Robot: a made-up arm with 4 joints.
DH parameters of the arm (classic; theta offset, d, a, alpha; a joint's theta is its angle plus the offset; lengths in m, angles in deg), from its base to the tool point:
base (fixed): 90 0.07 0 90
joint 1: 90 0.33 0.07 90
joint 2: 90 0.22 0.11 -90
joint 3: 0 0.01 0.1 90
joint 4: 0 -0.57 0.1 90
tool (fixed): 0 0.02 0 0
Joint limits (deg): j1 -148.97..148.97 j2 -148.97..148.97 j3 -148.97..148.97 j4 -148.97..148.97
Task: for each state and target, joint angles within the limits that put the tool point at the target. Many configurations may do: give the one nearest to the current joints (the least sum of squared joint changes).
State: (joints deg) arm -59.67 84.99 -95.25 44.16
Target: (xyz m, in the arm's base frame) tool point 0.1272 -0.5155 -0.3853
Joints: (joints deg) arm -77.63 101.13 -83.21 46.93
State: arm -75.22 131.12 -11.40 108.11
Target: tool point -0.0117 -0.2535 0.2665
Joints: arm -65.59 131.38 -20.44 108.55
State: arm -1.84 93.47 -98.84 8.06
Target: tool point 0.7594 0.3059 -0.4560
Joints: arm -8.90 52.17 -86.32 2.01
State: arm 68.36 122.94 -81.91 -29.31
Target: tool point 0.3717 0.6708 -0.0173
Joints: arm 62.89 91.65 -73.96 -33.65
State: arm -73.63 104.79 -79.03 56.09
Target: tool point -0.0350 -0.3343 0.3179
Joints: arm -107.05 119.58 -36.69 62.30
